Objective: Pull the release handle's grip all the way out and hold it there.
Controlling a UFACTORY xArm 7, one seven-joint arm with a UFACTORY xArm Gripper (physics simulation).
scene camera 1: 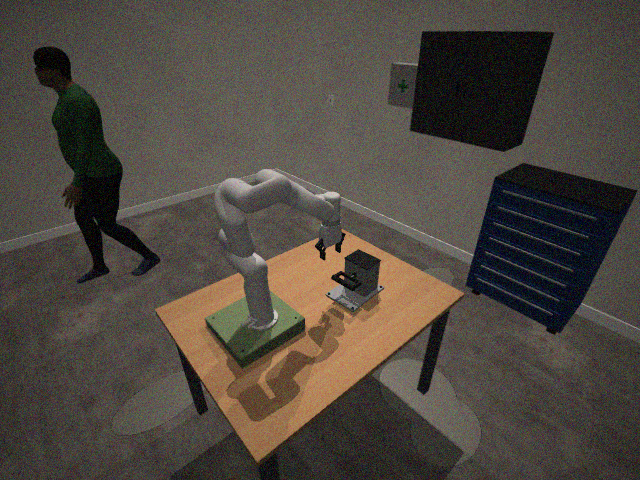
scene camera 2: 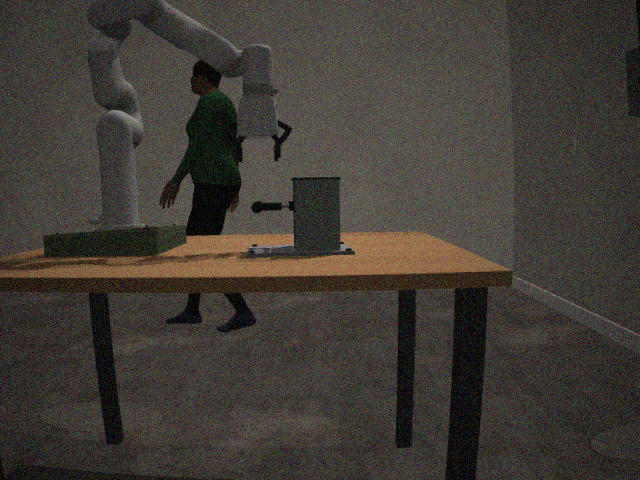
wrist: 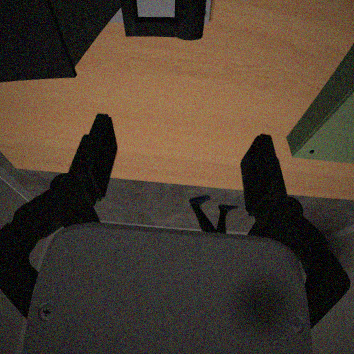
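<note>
The release handle's grip is a black rectangular loop. It sticks out level from the side of a grey box that faces the robot's base, with a short stretch of light rod showing between grip and box. The box stands on a flat metal plate on the table. My gripper is open and empty, pointing down. In scene camera 2 it hangs above the grip's height; in the wrist view the grip lies beyond the fingertips, at the top edge, apart from them.
The wooden table also bears the arm's green base block. A person in green is behind the table. A blue drawer cabinet and a black wall box are at the right.
</note>
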